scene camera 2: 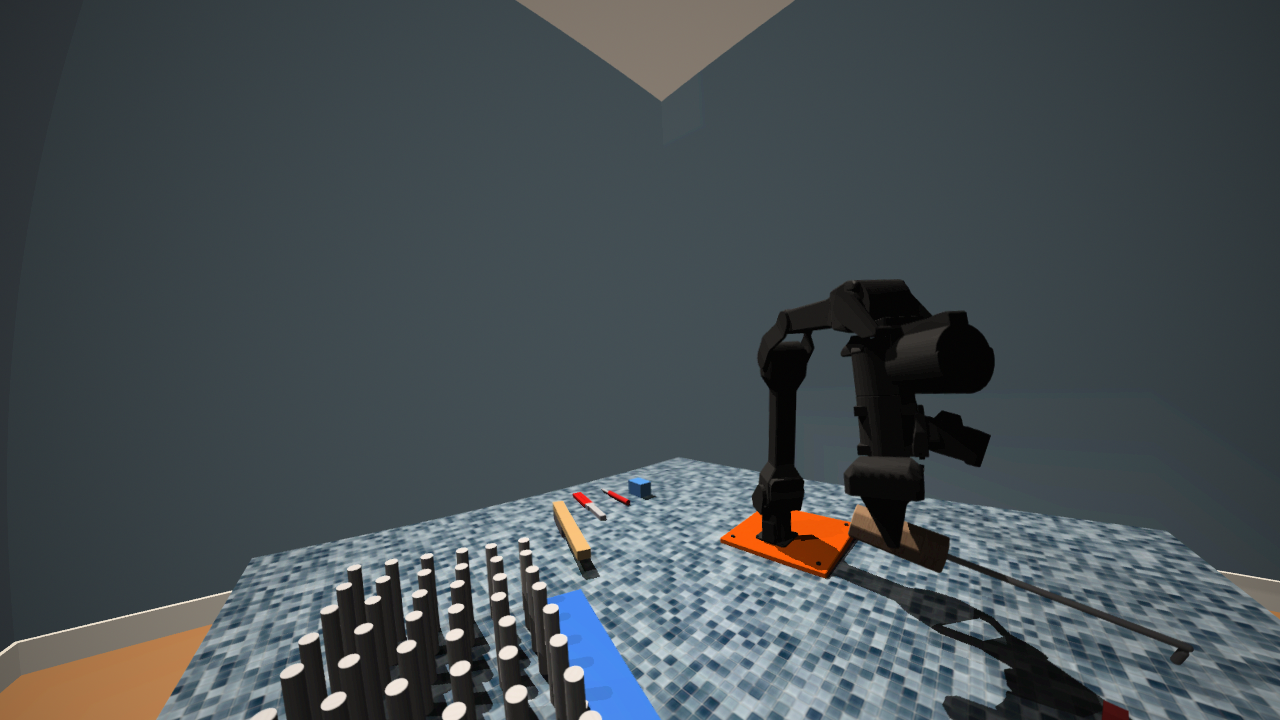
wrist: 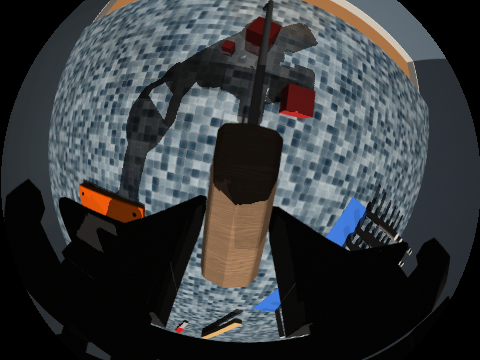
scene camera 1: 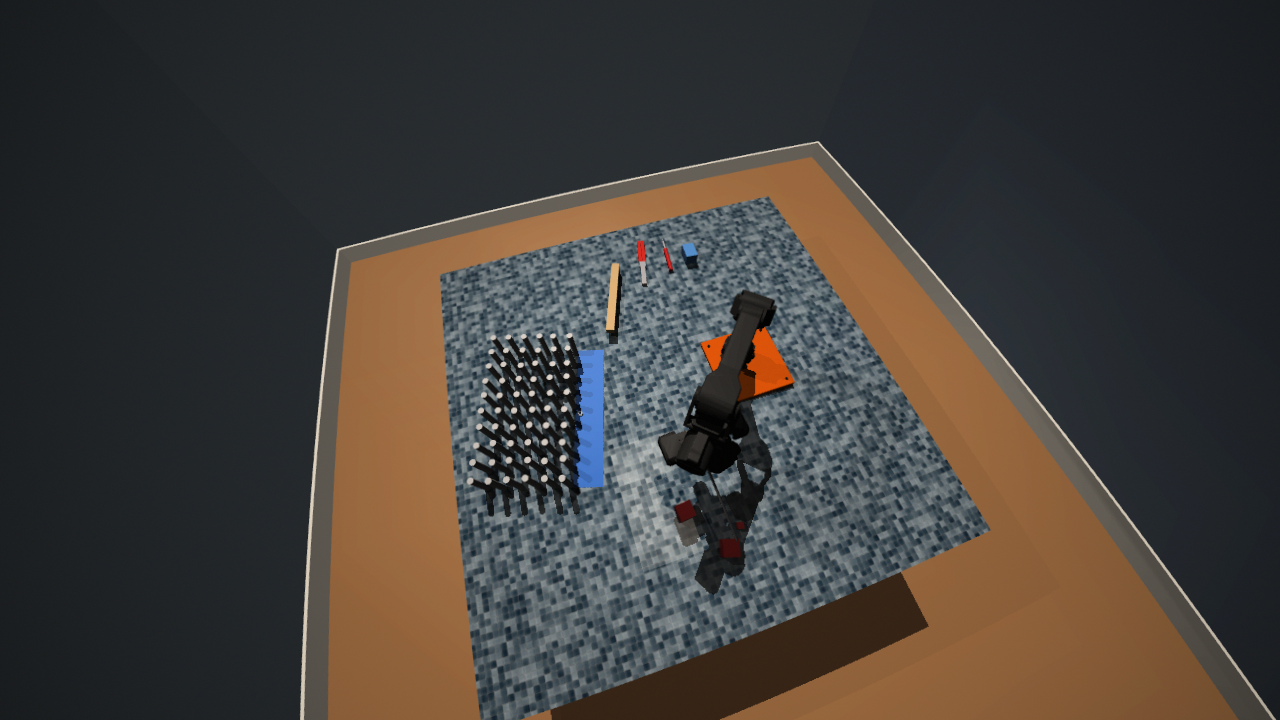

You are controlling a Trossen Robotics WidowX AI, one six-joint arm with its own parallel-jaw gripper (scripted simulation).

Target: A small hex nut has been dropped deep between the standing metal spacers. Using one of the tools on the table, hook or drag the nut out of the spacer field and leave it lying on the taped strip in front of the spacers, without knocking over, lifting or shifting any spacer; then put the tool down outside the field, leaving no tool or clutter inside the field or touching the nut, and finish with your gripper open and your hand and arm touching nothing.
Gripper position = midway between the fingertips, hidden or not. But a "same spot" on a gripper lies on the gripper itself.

Labels:
gripper: scene camera 2; wrist 238,208; scene camera 1
same spot on gripper: (scene camera 1: pixel 725 454) = (scene camera 2: pixel 955 424)

